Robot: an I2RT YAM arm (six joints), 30 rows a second.
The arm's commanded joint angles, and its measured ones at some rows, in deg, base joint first. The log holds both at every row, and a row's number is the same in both.
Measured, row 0:
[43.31 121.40 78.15 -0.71 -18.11 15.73]
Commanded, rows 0 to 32:
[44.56 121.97 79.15 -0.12 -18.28 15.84]
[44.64 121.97 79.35 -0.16 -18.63 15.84]
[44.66 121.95 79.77 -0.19 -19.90 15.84]
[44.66 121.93 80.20 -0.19 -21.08 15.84]
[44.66 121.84 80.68 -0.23 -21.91 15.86]
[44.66 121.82 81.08 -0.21 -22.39 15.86]
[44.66 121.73 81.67 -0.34 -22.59 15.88]
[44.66 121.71 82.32 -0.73 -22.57 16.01]
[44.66 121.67 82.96 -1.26 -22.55 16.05]
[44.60 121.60 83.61 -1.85 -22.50 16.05]
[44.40 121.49 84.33 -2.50 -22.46 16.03]
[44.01 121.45 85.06 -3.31 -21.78 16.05]
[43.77 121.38 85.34 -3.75 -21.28 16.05]
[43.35 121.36 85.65 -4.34 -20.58 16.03]
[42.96 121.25 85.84 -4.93 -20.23 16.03]
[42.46 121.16 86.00 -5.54 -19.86 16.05]
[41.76 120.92 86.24 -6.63 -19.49 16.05]
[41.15 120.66 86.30 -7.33 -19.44 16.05]
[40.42 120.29 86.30 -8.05 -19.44 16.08]
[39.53 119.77 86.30 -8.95 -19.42 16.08]
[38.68 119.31 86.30 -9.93 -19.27 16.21]
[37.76 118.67 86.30 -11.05 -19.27 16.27]
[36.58 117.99 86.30 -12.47 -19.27 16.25]
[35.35 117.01 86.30 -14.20 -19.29 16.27]
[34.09 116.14 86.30 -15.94 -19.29 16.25]
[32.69 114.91 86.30 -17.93 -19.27 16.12]
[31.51 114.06 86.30 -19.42 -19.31 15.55]
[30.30 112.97 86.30 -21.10 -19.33 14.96]
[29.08 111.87 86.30 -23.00 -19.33 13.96]
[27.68 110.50 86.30 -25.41 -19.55 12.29]
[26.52 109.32 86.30 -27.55 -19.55 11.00]
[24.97 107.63 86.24 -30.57 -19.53 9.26]
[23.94 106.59 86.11 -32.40 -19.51 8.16]
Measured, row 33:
[26.70 111.57 85.21 -29.65 -19.35 13.10]
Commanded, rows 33 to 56:
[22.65 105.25 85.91 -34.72 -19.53 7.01]
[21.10 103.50 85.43 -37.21 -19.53 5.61]
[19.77 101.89 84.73 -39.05 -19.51 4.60]
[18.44 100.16 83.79 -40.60 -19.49 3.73]
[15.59 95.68 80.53 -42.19 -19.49 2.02]
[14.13 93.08 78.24 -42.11 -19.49 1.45]
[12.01 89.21 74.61 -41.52 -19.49 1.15]
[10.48 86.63 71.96 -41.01 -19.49 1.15]
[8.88 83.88 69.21 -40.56 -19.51 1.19]
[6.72 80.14 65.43 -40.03 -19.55 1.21]
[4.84 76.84 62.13 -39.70 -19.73 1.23]
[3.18 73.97 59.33 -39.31 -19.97 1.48]
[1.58 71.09 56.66 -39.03 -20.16 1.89]
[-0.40 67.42 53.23 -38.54 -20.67 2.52]
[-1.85 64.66 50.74 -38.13 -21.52 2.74]
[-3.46 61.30 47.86 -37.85 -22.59 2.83]
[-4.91 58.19 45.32 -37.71 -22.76 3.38]
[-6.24 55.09 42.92 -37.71 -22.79 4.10]
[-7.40 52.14 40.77 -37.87 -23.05 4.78]
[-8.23 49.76 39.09 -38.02 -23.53 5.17]
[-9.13 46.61 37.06 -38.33 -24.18 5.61]
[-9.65 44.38 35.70 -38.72 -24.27 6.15]
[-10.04 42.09 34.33 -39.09 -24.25 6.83]
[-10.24 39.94 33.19 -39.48 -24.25 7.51]
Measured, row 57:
[-9.06 44.91 36.14 -39.05 -22.39 4.86]
